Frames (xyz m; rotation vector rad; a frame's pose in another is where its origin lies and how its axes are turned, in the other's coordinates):
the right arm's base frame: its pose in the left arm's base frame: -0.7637 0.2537 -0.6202 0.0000 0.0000 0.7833
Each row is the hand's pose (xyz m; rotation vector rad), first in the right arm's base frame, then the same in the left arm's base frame.
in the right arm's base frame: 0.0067 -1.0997 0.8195 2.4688 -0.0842 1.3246
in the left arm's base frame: 0.0170 -0.5208 0.1993 -2.5212 -0.9420 -1.5332
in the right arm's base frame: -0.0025 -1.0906 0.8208 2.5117 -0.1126 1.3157
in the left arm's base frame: 0.0041 -0.5209 0.2006 -2.5314 -0.9150 -1.4795
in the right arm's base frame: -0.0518 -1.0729 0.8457 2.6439 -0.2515 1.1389
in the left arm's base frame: -0.0433 -0.5431 0.2255 -2.6828 -0.8205 -1.2595
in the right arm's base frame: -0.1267 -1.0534 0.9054 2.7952 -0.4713 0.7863
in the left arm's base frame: -0.1102 -0.5821 0.2852 -2.9193 -0.6670 -0.8867
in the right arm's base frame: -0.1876 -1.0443 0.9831 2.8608 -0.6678 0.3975
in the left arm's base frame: -0.1598 -0.6187 0.3629 3.0017 0.4916 0.4844
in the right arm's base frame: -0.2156 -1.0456 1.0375 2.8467 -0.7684 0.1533
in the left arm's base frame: -0.1787 -0.6393 0.4173 2.9714 0.3824 0.2525
